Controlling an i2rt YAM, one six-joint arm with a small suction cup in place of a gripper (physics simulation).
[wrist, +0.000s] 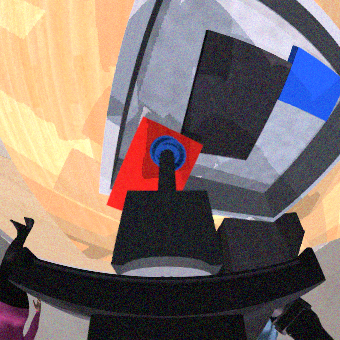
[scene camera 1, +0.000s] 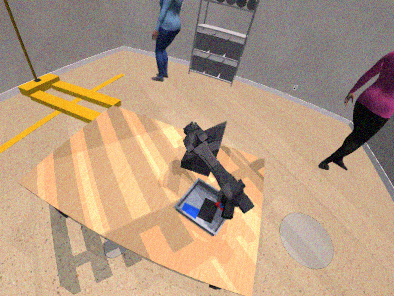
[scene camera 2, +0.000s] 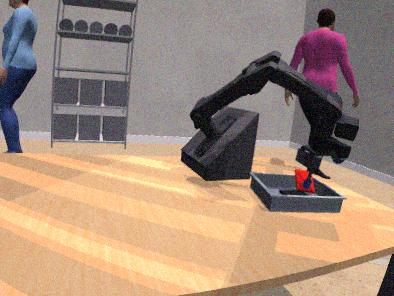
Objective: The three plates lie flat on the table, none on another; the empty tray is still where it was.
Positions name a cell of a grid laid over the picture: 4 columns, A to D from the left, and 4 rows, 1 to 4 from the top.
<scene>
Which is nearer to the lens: the blue plate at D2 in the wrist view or the red plate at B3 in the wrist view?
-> The red plate.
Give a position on a grey tray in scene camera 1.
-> At B3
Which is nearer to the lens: the blue plate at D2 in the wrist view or the grey tray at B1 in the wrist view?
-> The grey tray.
</scene>
